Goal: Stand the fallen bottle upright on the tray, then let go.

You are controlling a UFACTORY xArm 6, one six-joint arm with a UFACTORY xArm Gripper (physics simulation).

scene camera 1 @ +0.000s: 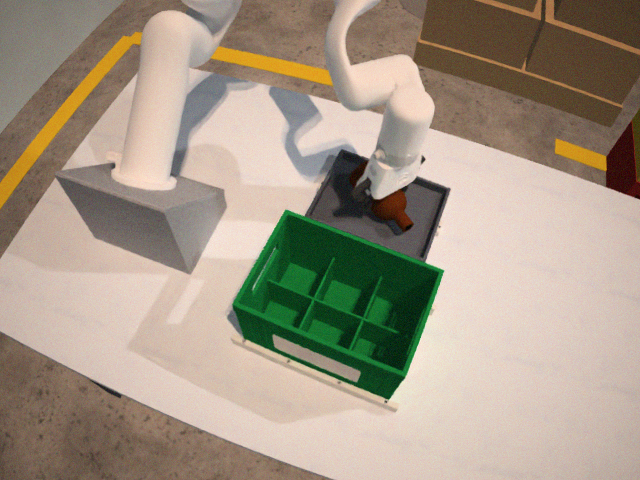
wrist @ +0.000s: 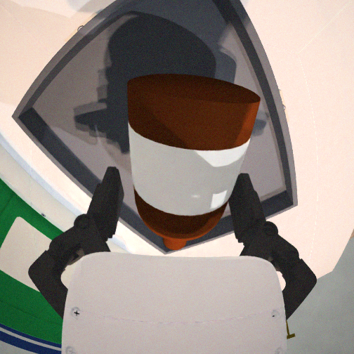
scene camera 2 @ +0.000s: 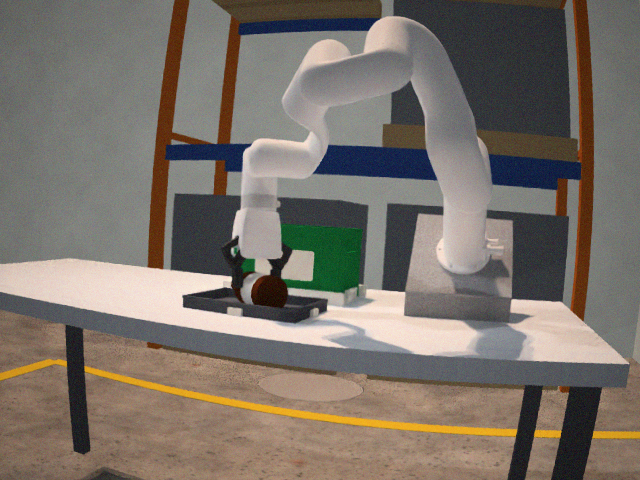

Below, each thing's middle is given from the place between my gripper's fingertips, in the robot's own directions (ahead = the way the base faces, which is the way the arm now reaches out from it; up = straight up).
Labels:
My hand is 1 cm to the right of the brown bottle [scene camera 2: 261, 289].

